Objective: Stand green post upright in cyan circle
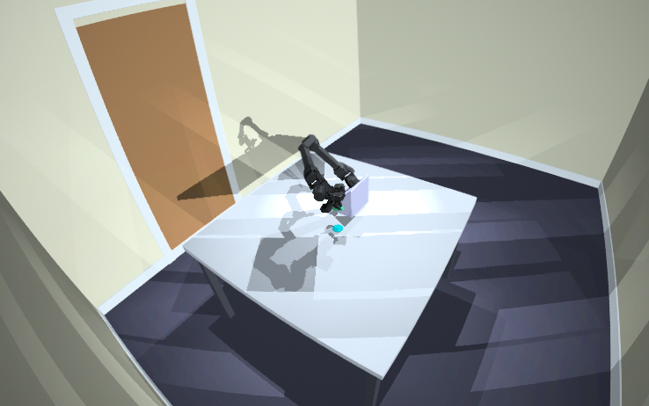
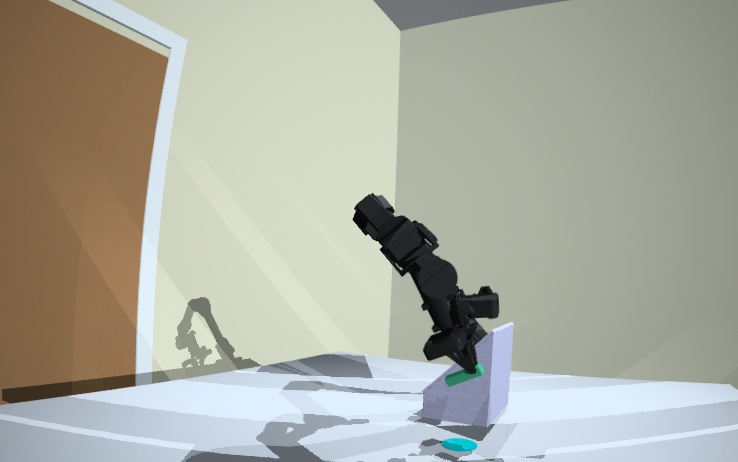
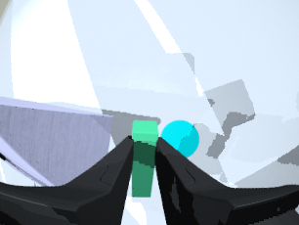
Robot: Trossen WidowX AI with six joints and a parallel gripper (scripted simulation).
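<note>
My gripper tip is 30 mm short of the cyan circle and 130 mm above it. From my gripper tip the other things lie so: green post (20 mm to the right, 10 mm below).
</note>
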